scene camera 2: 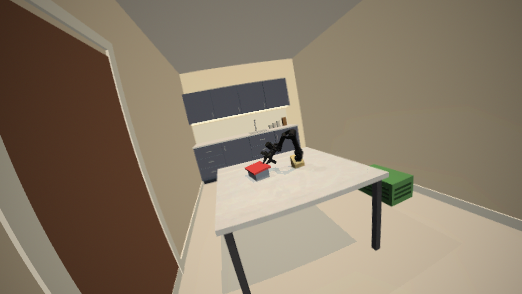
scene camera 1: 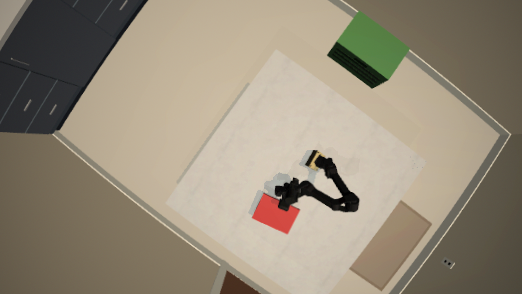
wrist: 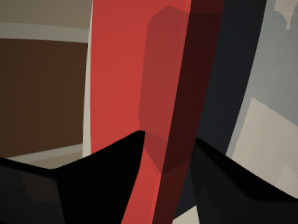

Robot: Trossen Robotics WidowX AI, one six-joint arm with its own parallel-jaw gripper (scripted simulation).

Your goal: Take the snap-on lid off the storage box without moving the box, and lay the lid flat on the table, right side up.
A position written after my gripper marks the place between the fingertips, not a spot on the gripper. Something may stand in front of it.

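Note:
From the wrist view I can see my gripper [wrist: 167, 141] and a red lid [wrist: 150, 73]. Scene camera 1 has the red lid [scene camera 1: 267, 212] as well.

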